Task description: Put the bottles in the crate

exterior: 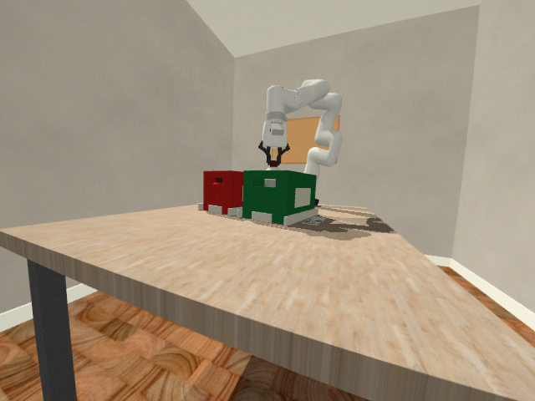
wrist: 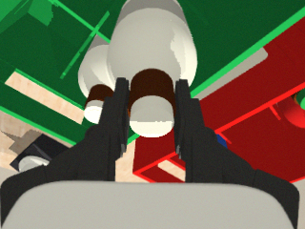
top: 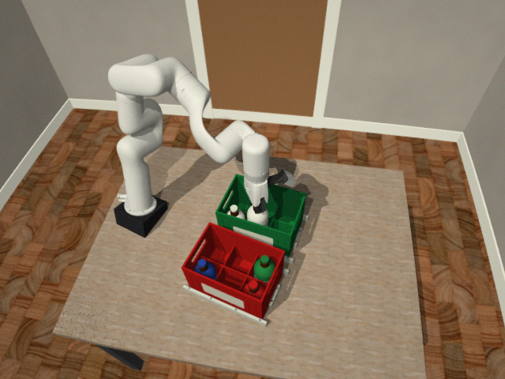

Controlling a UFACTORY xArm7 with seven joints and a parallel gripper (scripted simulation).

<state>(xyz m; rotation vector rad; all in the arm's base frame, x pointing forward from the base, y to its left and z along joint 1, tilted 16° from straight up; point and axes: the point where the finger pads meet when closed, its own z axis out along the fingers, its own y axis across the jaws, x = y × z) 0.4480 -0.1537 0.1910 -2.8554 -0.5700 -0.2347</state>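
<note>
Right now the white-labelled bottle is 70 mm below my hand. Round my hand: green crate (140 mm below, 40 mm to the left, 10 mm ahead); then red crate (180 mm to the right, 140 mm below, 70 mm behind); then green-labelled bottle (170 mm to the right, 140 mm below, 30 mm ahead).
</note>
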